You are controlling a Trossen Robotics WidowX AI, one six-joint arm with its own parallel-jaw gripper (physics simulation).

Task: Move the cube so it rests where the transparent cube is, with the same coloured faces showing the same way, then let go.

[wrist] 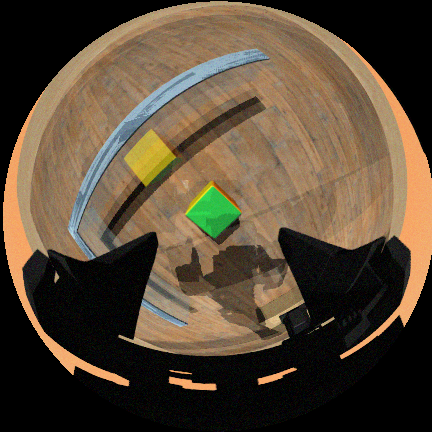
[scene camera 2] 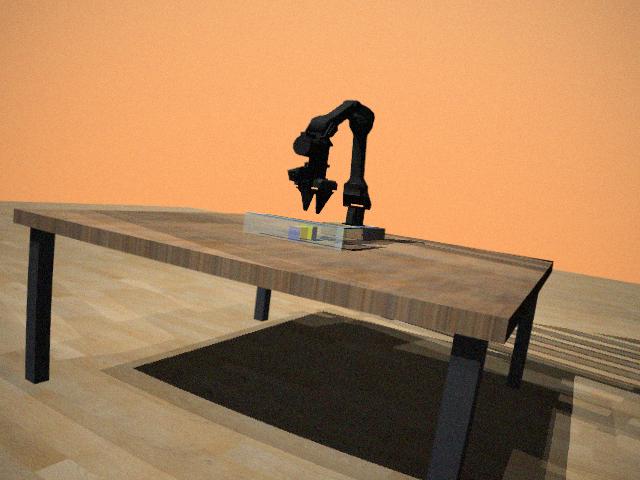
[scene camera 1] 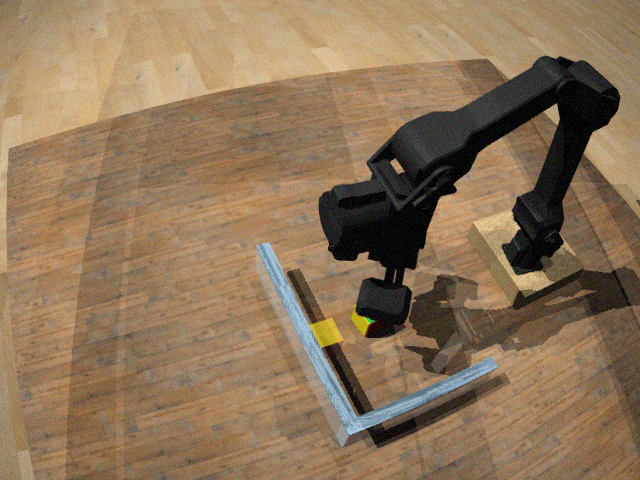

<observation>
My gripper (scene camera 1: 379, 292) is open, holding nothing. Also in view: a cube (wrist: 212, 209).
</observation>
